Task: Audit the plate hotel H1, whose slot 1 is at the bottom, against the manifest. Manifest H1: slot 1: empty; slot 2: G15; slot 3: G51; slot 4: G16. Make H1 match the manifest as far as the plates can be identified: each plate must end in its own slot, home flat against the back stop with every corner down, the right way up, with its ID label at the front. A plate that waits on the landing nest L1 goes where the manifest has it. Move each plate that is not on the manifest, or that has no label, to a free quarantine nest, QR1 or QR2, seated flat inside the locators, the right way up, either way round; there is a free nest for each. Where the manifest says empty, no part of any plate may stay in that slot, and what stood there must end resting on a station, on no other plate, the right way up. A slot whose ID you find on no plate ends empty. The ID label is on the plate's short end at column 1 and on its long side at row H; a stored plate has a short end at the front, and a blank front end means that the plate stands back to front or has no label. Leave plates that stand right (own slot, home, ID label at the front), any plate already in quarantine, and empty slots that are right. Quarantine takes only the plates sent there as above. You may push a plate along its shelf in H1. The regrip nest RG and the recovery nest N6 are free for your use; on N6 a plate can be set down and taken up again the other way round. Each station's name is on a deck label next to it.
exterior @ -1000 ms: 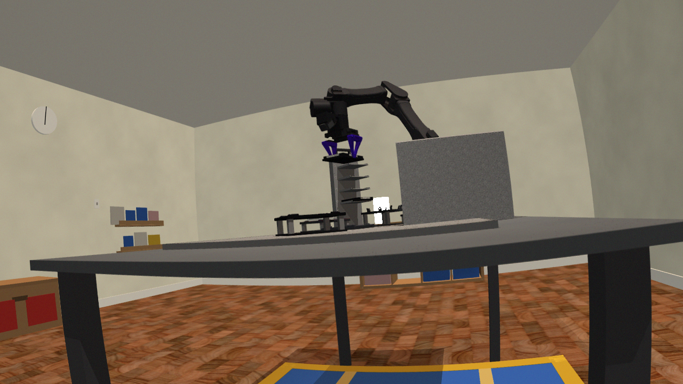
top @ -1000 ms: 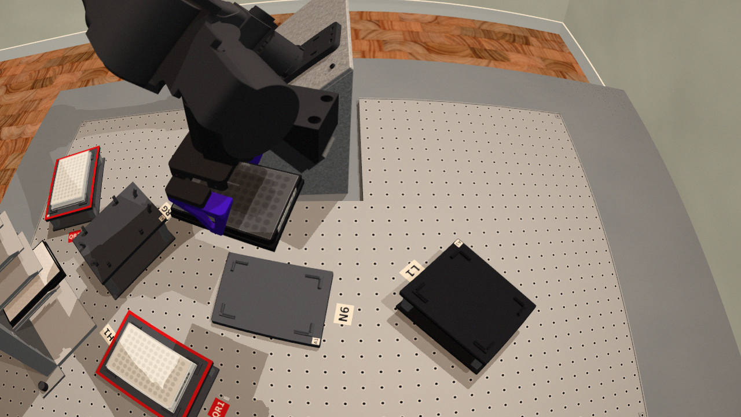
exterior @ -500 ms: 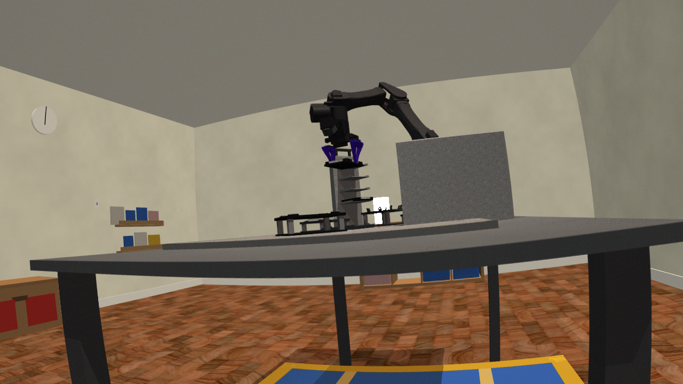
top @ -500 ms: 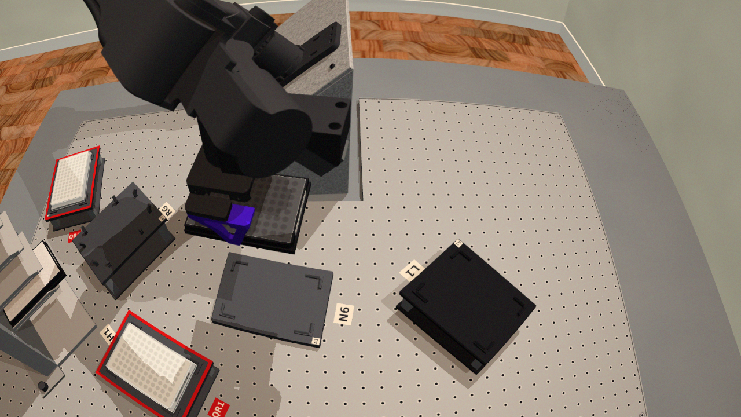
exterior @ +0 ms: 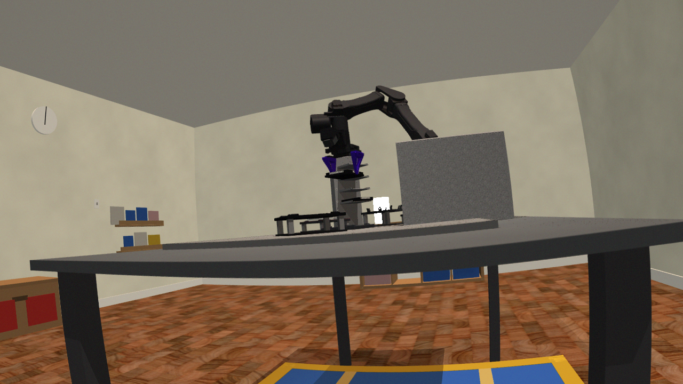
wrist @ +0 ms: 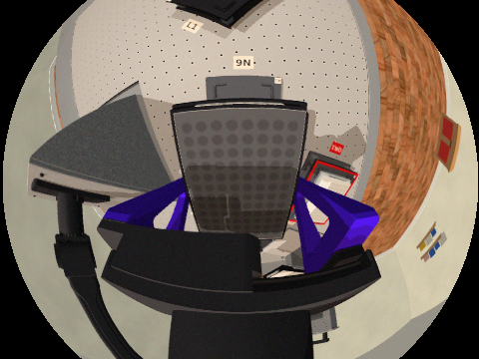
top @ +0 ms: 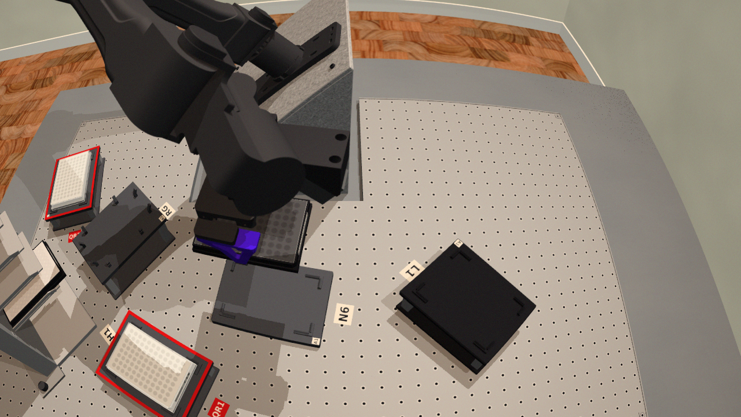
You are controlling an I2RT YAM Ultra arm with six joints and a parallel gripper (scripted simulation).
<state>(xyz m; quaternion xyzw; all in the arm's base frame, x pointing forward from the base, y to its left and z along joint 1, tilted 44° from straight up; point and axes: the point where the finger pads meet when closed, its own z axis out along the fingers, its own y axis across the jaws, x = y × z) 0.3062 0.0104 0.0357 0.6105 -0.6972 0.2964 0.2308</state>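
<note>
The recovery nest N6 is 18 cm below my hand. Also, from my hand: QR1 label (19 cm ahead, 7 cm to the right, 19 cm below); then quarantine nest QR1 (15 cm ahead, 17 cm to the right, 15 cm below); then N6 deck label (2 cm ahead, 11 cm to the left, 19 cm below).
</note>
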